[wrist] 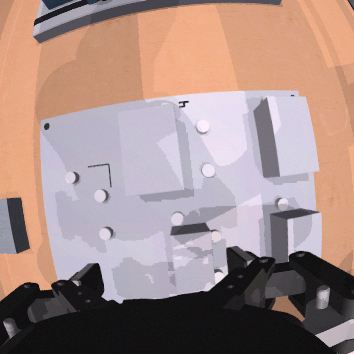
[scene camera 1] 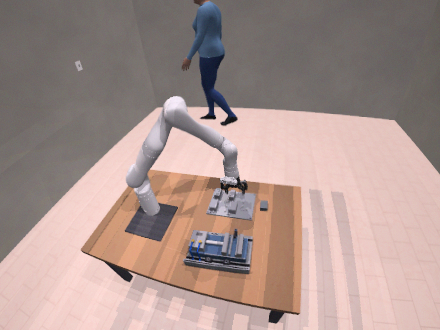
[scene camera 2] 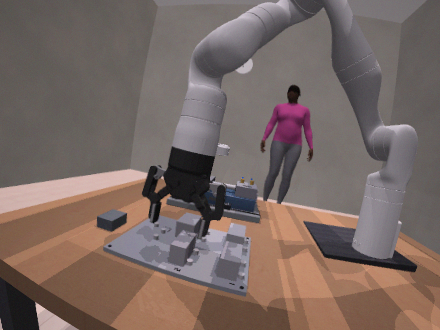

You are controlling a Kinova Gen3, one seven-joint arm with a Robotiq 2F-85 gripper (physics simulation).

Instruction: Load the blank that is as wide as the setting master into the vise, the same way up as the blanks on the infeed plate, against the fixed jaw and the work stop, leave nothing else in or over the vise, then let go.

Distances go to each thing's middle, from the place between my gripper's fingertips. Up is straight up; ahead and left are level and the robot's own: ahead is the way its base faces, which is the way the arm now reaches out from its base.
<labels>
I see the grey infeed plate [scene camera 2: 137, 245] 10 mm behind my hand, 40 mm to the right of it and 40 mm below it.
</labels>
